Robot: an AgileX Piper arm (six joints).
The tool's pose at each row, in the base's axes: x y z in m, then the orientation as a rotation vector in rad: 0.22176 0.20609 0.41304 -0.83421 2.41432 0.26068; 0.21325 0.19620 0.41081 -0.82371 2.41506 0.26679; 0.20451 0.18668 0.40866 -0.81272 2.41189 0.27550; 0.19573 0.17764 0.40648 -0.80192 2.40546 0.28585; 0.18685 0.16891 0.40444 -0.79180 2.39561 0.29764; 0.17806 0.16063 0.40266 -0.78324 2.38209 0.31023; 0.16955 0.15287 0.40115 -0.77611 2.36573 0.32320; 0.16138 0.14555 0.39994 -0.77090 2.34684 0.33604; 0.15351 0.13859 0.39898 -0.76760 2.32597 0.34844; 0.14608 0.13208 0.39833 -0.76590 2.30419 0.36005; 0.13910 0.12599 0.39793 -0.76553 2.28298 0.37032; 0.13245 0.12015 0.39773 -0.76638 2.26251 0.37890; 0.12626 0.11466 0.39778 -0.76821 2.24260 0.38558
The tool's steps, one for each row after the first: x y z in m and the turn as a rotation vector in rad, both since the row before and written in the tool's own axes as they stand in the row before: 0.01178 -0.00253 -0.00548 -0.00131 -0.00356 0.00838; 0.01166 -0.00219 -0.00556 -0.00238 -0.00763 0.00809; 0.01141 -0.00186 -0.00548 -0.00310 -0.01074 0.00737; 0.01117 -0.00162 -0.00565 -0.00385 -0.01381 0.00624; 0.01065 -0.00135 -0.00581 -0.00442 -0.01675 0.00433; 0.00996 -0.00112 -0.00587 -0.00482 -0.01891 0.00265; 0.00924 -0.00096 -0.00595 -0.00509 -0.02056 0.00061; 0.00861 -0.00082 -0.00604 -0.00525 -0.02167 -0.00134; 0.00781 -0.00067 -0.00605 -0.00522 -0.02186 -0.00286; 0.00706 -0.00055 -0.00599 -0.00489 -0.02071 -0.00389; 0.00650 -0.00049 -0.00599 -0.00428 -0.01940 -0.00491; 0.00580 -0.00044 -0.00589 -0.00341 -0.01831 -0.00592
